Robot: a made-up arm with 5 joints. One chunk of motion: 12 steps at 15 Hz.
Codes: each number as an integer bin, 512 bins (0 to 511) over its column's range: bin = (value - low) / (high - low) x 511, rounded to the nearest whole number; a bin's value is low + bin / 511 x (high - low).
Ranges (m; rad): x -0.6..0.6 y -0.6..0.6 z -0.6..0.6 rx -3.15..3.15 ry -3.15..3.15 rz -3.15..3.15
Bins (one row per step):
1: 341 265 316 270 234 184
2: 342 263 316 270 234 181
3: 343 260 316 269 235 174
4: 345 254 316 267 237 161
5: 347 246 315 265 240 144
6: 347 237 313 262 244 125
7: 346 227 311 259 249 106
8: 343 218 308 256 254 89
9: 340 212 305 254 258 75
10: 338 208 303 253 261 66
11: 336 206 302 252 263 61
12: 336 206 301 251 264 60
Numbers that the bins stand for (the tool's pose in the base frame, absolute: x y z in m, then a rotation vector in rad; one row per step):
1: 0.2008 0.0223 0.1421 0.1788 -0.2651 -0.8815
2: 0.2031 0.0176 0.1421 0.1788 -0.2651 -0.9185
3: 0.2055 0.0106 0.1421 0.1664 -0.2527 -1.0048
4: 0.2102 -0.0035 0.1421 0.1418 -0.2281 -1.1651
5: 0.2149 -0.0223 0.1397 0.1171 -0.1911 -1.3747
6: 0.2149 -0.0434 0.1350 0.0801 -0.1418 -1.6089
7: 0.2125 -0.0669 0.1303 0.0432 -0.0801 -1.8432
8: 0.2055 -0.0881 0.1233 0.0062 -0.0185 -2.0527
9: 0.1984 -0.1022 0.1162 -0.0185 0.0308 -2.2253
10: 0.1937 -0.1115 0.1115 -0.0308 0.0678 -2.3363
11: 0.1890 -0.1162 0.1092 -0.0432 0.0925 -2.3979
12: 0.1890 -0.1162 0.1068 -0.0555 0.1048 -2.4103

